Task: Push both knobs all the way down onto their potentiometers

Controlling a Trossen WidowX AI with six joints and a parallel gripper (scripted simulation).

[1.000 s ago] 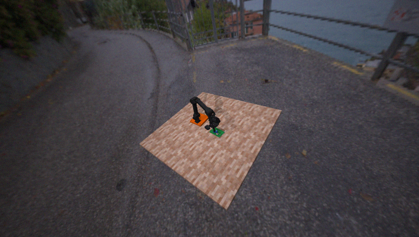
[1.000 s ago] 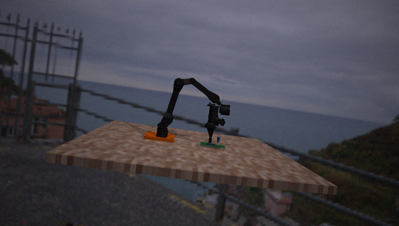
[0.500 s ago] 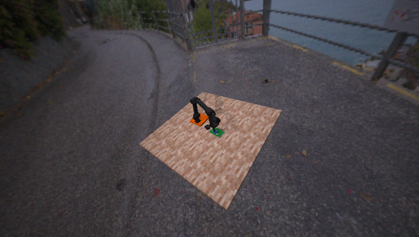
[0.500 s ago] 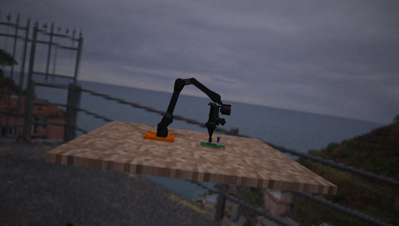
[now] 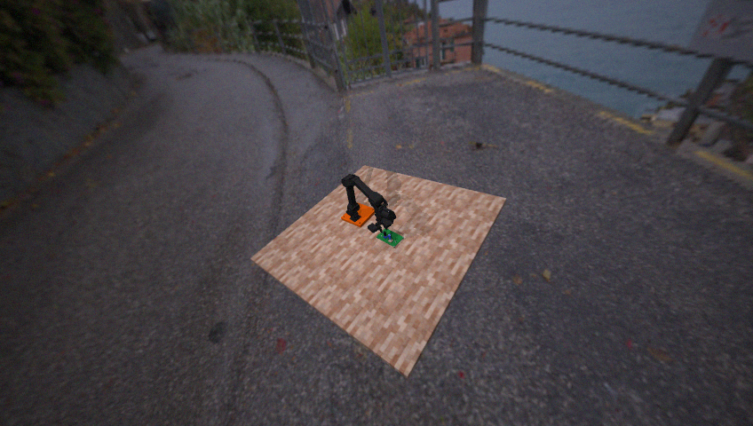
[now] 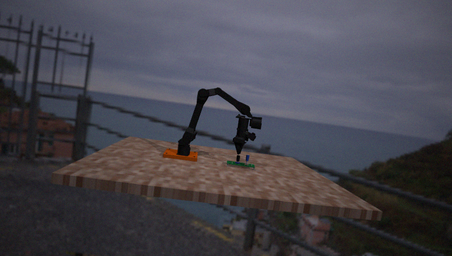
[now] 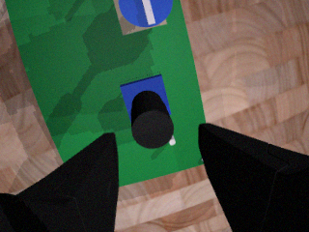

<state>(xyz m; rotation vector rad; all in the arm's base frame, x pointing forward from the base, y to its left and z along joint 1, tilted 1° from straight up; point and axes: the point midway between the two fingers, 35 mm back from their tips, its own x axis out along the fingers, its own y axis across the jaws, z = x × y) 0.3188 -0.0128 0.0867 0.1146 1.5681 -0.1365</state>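
The blue knob lies 5 cm ahead of my gripper tip, 1 cm to the right of it and 1 cm below it. Round my gripper tip: black knob: 3 cm below.
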